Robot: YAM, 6 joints.
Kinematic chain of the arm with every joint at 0, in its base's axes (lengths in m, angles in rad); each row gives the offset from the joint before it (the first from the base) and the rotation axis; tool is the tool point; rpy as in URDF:
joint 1: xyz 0 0 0.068 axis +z
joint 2: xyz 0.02 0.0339 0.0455 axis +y
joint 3: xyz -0.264 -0.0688 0 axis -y
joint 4: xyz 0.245 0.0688 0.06 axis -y
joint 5: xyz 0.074 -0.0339 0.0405 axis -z
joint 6: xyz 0.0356 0 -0.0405 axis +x
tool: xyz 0 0 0 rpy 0 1.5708 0
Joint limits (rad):
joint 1: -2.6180..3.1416
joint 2: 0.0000..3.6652
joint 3: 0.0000..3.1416
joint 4: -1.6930..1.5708
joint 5: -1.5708..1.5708
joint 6: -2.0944..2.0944
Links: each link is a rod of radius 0.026 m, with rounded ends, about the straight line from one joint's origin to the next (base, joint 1, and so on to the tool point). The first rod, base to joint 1, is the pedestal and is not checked.
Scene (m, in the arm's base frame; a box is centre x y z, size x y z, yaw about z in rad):
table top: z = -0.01
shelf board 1: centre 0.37 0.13 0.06 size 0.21 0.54 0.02 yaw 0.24
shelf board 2: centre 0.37 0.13 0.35 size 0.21 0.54 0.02 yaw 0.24
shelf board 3: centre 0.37 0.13 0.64 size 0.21 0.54 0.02 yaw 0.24
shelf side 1: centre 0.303 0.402 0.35 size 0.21 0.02 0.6 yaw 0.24
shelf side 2: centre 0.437 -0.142 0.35 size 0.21 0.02 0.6 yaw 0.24
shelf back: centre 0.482 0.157 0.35 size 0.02 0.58 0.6 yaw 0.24
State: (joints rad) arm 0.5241 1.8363 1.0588 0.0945 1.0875 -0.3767
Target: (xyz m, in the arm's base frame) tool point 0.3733 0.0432 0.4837
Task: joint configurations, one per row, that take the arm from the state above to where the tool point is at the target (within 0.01 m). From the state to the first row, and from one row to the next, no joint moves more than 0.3 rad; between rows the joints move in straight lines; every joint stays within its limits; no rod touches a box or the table.
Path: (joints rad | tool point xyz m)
1: 0.6350 1.5782 0.8517 -0.0327 1.1404 -0.3767 | 0.2683 0.1575 0.1984
2: 0.7460 1.3201 0.6445 -0.1598 1.1933 -0.3767 | 0.1999 0.1397 0.1982
3: 0.8569 1.0621 0.4374 -0.2870 1.2462 -0.3767 | 0.1417 0.1121 0.1820
4: 0.6266 1.0561 0.7138 -0.1532 1.2093 -0.3767 | 0.1954 0.1004 0.2764
5: 0.3963 1.0501 0.9901 -0.0193 1.1724 -0.3767 | 0.2196 0.0563 0.3808
6: 0.1659 1.0441 1.2665 0.1146 1.1355 -0.3767 | 0.1997 0.0007 0.4837
7: 0.1759 1.2535 1.4246 0.1669 1.0952 -0.3767 | 0.2556 0.0133 0.4951
8: 0.1858 1.4629 1.5827 0.2192 1.0549 -0.3767 | 0.3143 0.0276 0.4953
9: 0.1958 1.6724 1.7408 0.2715 1.0145 -0.3767 | 0.3733 0.0432 0.4837

